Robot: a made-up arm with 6 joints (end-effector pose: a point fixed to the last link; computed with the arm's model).
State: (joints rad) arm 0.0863 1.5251 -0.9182 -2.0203 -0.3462 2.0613
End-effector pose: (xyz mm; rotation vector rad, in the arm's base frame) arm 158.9 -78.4 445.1 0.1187 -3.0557 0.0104
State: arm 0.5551 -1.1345 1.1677 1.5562 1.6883 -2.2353
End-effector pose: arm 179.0 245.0 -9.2 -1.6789 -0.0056 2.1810
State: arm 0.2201 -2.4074 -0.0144 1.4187 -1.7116 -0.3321
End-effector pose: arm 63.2 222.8 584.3 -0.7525 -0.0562 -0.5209
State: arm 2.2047 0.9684 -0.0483 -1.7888 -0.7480 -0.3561
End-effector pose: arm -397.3 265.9 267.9 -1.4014 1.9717 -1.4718
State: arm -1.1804 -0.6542 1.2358 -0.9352 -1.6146 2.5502
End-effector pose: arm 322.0 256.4 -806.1 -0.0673 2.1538 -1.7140
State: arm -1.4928 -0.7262 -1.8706 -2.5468 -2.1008 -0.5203
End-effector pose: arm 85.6 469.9 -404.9 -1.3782 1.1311 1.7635
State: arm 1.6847 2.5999 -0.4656 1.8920 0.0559 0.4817
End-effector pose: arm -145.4 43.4 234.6 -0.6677 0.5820 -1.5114
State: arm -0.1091 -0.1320 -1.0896 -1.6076 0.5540 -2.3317
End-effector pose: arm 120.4 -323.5 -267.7 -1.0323 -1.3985 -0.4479
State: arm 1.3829 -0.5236 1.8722 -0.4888 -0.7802 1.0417
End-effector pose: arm -64.7 -484.1 -528.2 -1.5976 -1.2001 -0.4419
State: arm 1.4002 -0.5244 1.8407 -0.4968 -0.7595 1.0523
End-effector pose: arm -68.4 -474.8 -538.7 -1.5837 -1.1566 -0.4746
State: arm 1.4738 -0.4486 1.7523 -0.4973 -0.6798 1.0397
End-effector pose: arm -128.9 -450.9 -548.9 -1.5544 -0.9947 -0.5407
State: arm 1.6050 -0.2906 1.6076 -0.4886 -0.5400 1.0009
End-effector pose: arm -247.7 -393.5 -550.1 -1.5088 -0.6948 -0.6544
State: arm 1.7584 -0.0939 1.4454 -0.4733 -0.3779 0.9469
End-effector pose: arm -380.6 -295.3 -531.4 -1.4523 -0.3206 -0.7984
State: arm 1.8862 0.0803 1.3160 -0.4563 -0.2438 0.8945
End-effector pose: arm -477.6 -190.0 -497.7 -1.4001 0.0091 -0.9197
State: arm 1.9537 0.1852 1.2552 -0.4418 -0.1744 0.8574
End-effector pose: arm -525.3 -127.8 -468.2 -1.3768 0.1869 -0.9765
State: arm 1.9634 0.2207 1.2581 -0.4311 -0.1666 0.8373
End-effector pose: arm -540.5 -120.1 -452.9 -1.3880 0.2076 -0.9739
